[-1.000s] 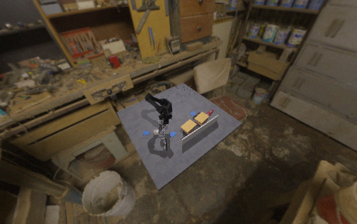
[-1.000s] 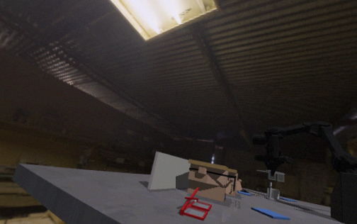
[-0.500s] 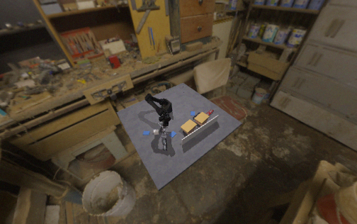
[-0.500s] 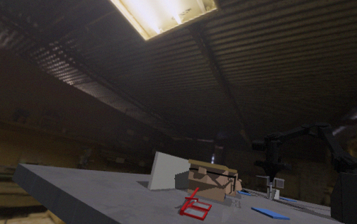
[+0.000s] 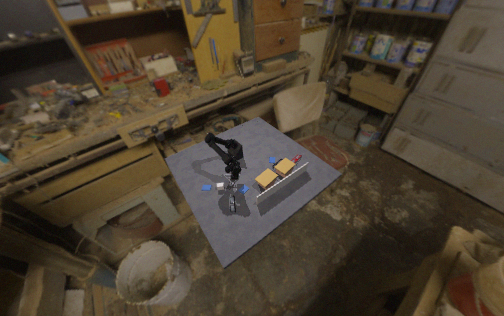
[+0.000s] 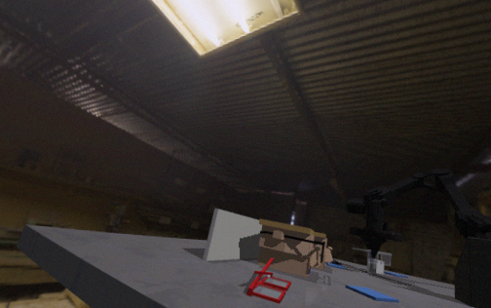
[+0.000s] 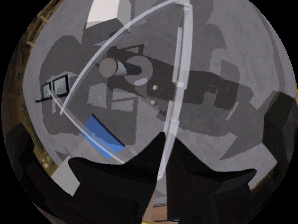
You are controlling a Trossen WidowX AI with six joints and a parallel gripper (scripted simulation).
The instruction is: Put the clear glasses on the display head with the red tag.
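Now: gripper tip 16 cm to the left of the white object and 3 cm above it. The rest, counted from my gripper tip: back panel (28 cm ahead, 32 cm to the left, 1 cm below).
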